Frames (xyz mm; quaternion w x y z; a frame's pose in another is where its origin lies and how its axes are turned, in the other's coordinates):
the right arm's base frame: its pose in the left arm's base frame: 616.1 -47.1 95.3 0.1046 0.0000 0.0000 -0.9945
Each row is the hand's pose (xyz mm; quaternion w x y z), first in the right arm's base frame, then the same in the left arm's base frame.
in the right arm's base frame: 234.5 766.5 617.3 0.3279 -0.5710 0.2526 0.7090
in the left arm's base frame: 546.2 -845.6 712.6 0.7394 0.1915 0.5943 -0.2519
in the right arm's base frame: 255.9 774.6 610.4 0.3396 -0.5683 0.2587 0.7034
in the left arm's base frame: 527.0 -858.0 705.7 0.7351 0.1978 0.5922 -0.2642
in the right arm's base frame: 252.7 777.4 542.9 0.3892 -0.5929 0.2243 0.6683
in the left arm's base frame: 530.7 -860.1 638.2 0.7054 0.1611 0.6131 -0.3172
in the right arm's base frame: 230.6 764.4 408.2 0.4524 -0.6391 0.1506 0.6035
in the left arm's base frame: 549.6 -842.8 503.5 0.6475 0.0829 0.6513 -0.3868
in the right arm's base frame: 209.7 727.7 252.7 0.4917 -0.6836 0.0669 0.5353
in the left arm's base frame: 562.4 -802.5 348.0 0.5838 -0.0050 0.6868 -0.4330
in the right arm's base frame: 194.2 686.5 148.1 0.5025 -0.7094 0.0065 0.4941
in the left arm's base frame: 569.0 -759.0 243.4 0.5440 -0.0677 0.7062 -0.4481
